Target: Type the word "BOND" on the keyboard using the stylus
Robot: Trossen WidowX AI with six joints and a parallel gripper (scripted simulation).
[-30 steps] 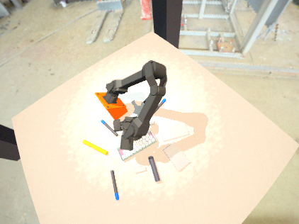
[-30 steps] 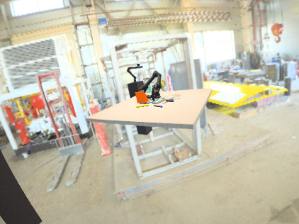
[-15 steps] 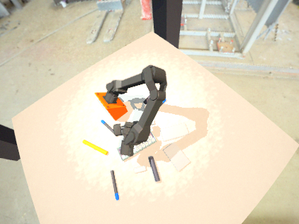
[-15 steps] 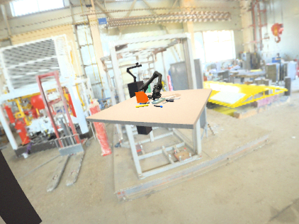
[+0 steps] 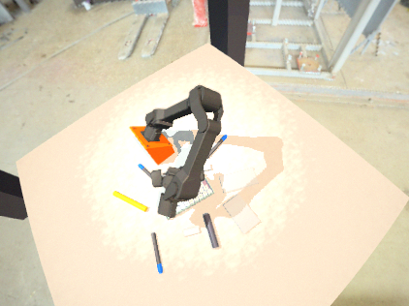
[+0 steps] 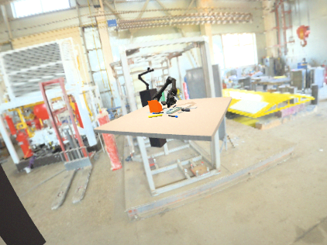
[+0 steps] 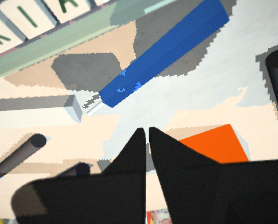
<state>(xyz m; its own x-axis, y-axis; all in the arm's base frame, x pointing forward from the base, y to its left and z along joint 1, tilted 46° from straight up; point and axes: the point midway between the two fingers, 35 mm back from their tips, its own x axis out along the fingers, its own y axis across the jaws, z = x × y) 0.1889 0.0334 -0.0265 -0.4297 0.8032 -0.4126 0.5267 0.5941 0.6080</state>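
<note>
Now: gripper tip 30 mm above the blue stylus, 20 mm short of it and 10 mm to the right of it. From my gripper tip the other things lie so: stylus tip: 40 mm to the left, 30 mm below, 10 mm ahead; yellow pen: 230 mm to the right, 50 mm behind, 30 mm below.
</note>
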